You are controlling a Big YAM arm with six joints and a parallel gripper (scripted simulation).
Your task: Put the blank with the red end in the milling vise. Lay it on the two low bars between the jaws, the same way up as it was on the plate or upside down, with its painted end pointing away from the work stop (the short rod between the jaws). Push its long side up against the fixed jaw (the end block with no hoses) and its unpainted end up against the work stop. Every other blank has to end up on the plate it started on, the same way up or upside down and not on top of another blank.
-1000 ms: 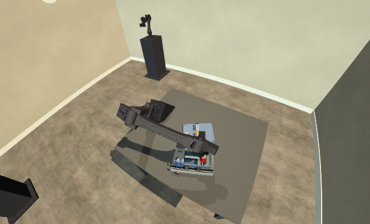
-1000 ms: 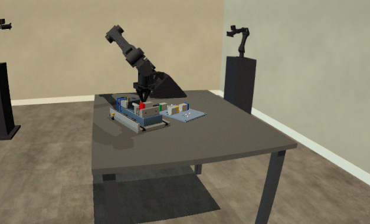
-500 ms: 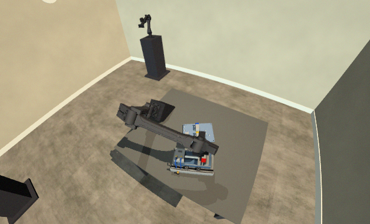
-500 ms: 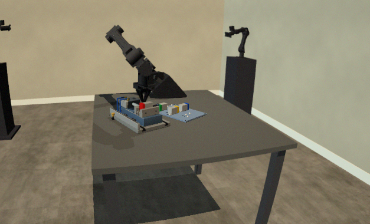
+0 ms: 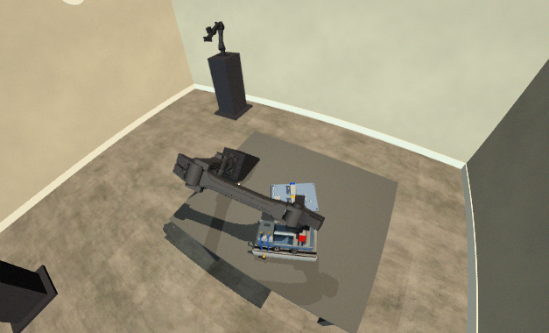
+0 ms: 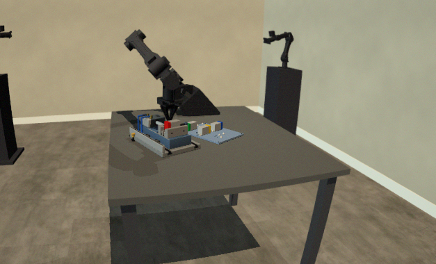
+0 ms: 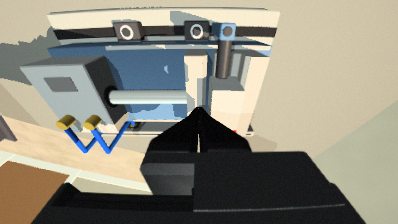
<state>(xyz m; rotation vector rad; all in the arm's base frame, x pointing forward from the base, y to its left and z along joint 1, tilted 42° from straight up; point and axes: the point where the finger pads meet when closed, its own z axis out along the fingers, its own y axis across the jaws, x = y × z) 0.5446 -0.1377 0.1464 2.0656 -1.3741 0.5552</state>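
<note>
Now: the grey bar with red end 20 mm ahead of my hand, 10 mm to the left of it and 20 mm below it. From my hand the other things lie so: fixed jaw (50 mm ahead, 20 mm to the left, 40 mm below); moving jaw (40 mm below); work stop rod (50 mm to the left, 30 mm below).
</note>
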